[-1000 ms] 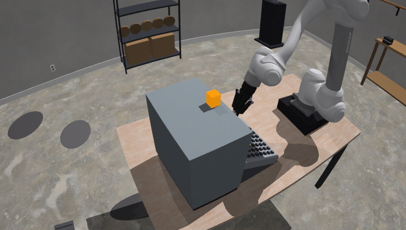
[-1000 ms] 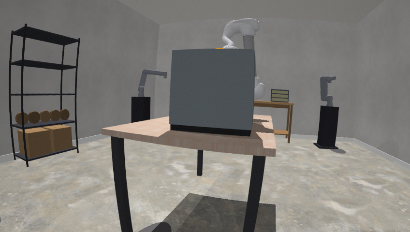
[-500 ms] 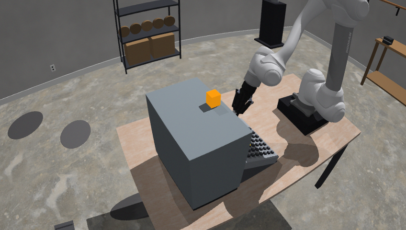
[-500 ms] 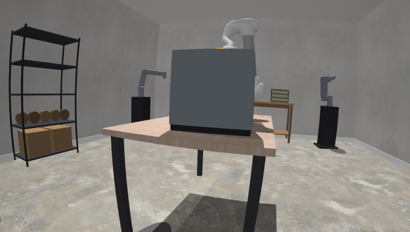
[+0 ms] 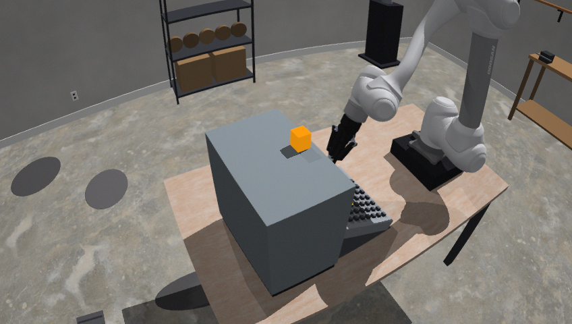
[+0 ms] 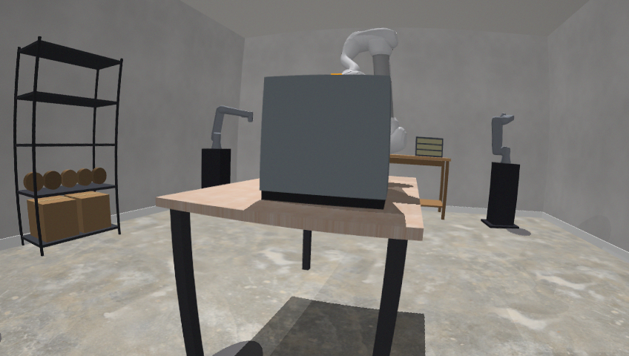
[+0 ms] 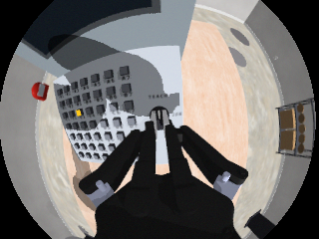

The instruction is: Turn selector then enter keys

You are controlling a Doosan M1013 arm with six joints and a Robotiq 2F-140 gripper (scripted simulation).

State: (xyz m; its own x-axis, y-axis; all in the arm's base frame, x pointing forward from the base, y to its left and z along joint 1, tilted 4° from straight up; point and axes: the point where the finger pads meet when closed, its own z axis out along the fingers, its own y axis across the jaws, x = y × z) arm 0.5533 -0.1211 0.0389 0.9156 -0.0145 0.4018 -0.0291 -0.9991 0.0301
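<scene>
My hand is 20 mm short of the black selector knob and 20 mm above it. Round my hand: keypad (40 mm ahead, 110 mm to the left, 70 mm below); key C3 (50 mm ahead, 190 mm to the left, 20 mm below).
</scene>
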